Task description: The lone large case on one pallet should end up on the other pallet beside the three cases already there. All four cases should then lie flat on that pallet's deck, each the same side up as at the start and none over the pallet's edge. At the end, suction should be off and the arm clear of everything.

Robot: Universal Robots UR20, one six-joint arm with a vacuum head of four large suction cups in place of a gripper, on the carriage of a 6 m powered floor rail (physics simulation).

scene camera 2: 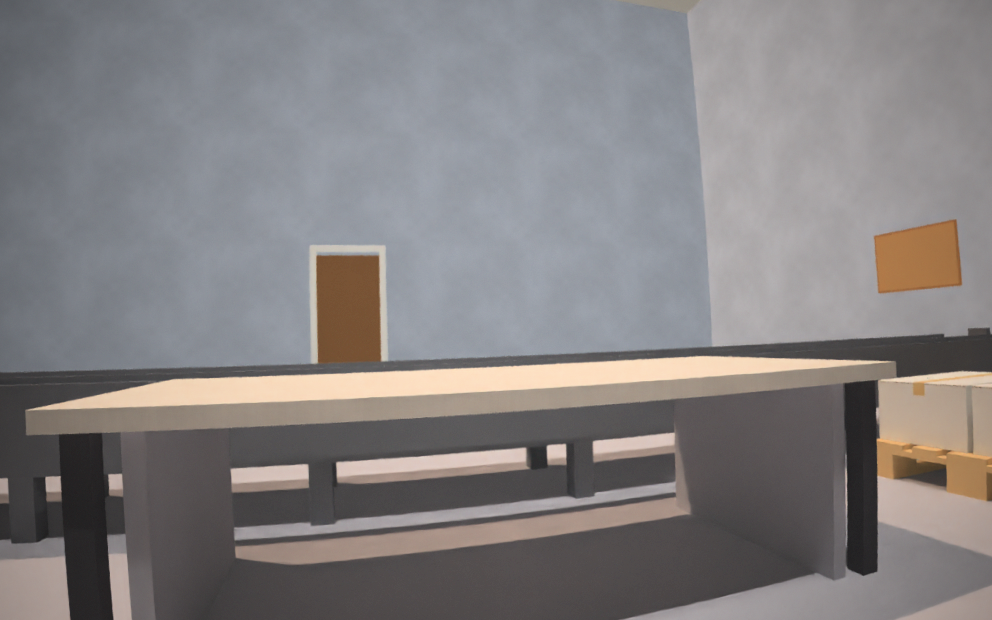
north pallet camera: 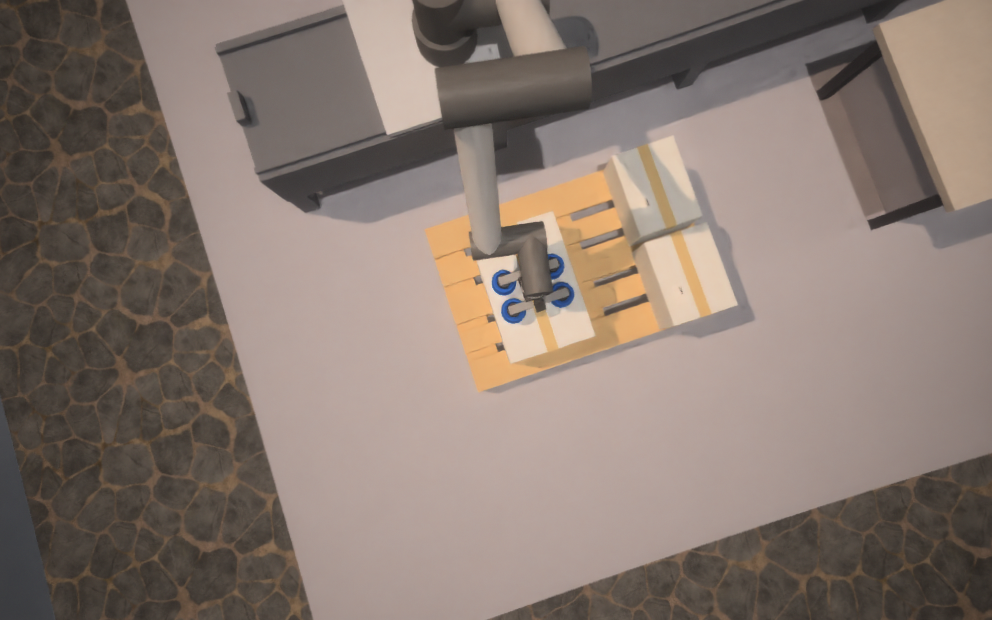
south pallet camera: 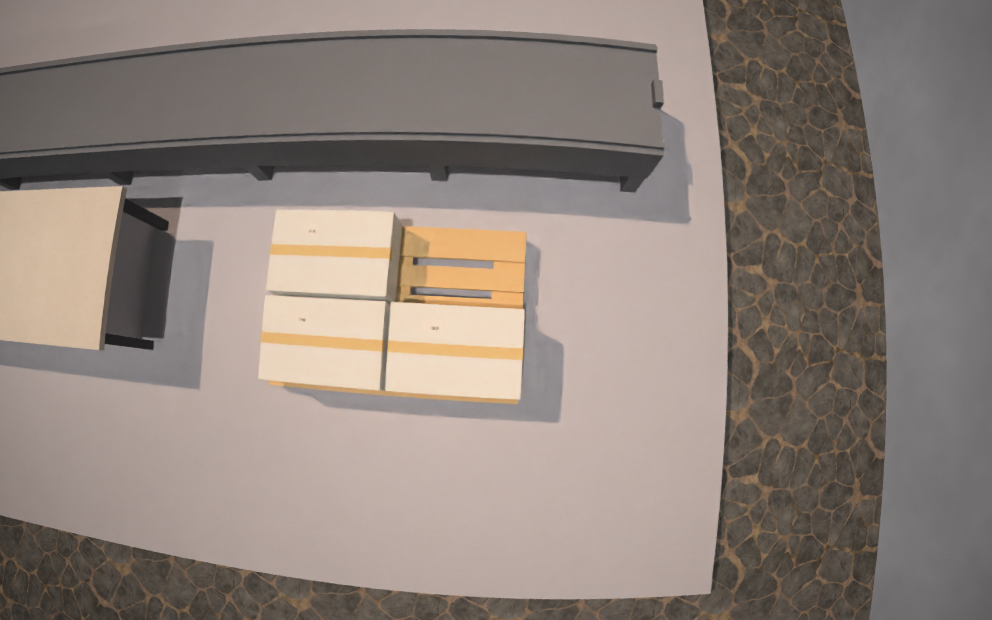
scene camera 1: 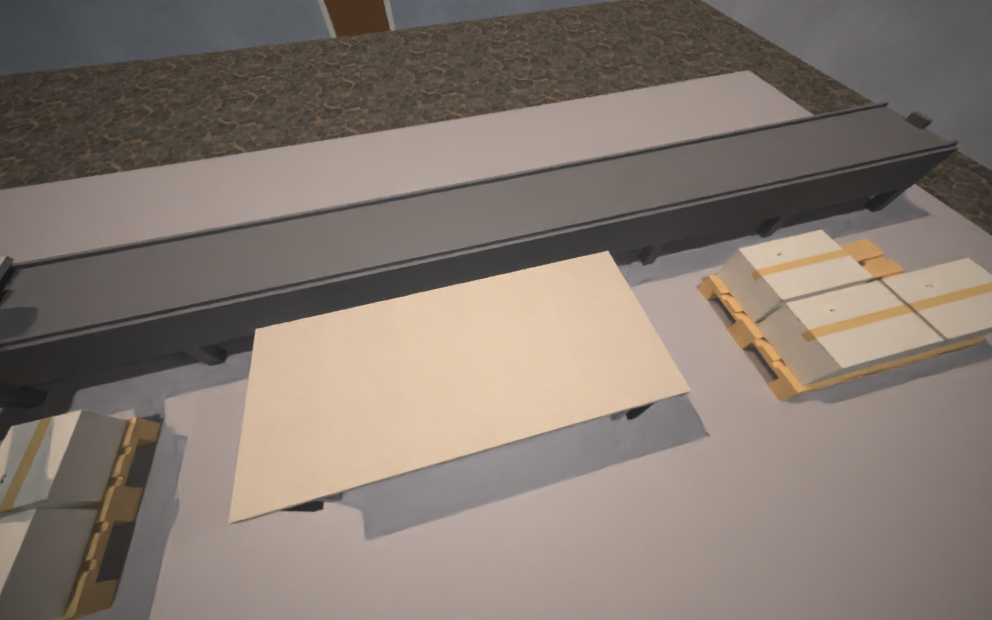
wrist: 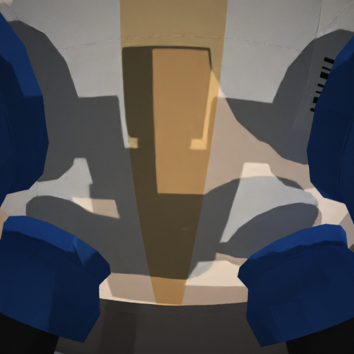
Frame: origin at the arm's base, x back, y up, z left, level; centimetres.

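Seen in the pictures: arm's base, origin of the base link: (north pallet camera: 446,38).
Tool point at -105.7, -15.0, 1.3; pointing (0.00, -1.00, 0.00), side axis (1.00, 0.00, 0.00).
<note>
Offsets run from my tool point to a thing's top centre, as dx, dy, dz. Level surfaces: height alone.
The lone large white case {+1.5, -2.9, +0.5} (north pallet camera: 526,342) (wrist: 260,75), with a tan tape strip, lies flat on the north pallet (north pallet camera: 447,237) (scene camera 1: 122,504). My suction head (north pallet camera: 532,288) (wrist: 176,200) is over its top in the north pallet camera. In the wrist view the four blue cups stand apart from their shadows on the case; the suction looks open, holding nothing. Three large cases (south pallet camera: 329,274) (south pallet camera: 321,365) (south pallet camera: 453,376) lie flat on the south pallet (south pallet camera: 464,276) (scene camera 1: 786,383). Its deck shows bare at the corner nearest the rail, at the right in the south pallet camera.
Two other cases {+25.9, -5.6, +65.7} (north pallet camera: 633,186) {-14.6, -3.8, +65.7} (north pallet camera: 676,292) stand at the table-side end of the north pallet. A table {dy +11.0} (scene camera 1: 460,380) (scene camera 2: 468,387) (north pallet camera: 943,95) (south pallet camera: 51,270) stands between the pallets. The long grey rail (scene camera 1: 512,212) (south pallet camera: 329,95) runs behind them, with the white carriage (north pallet camera: 395,80) on it.
</note>
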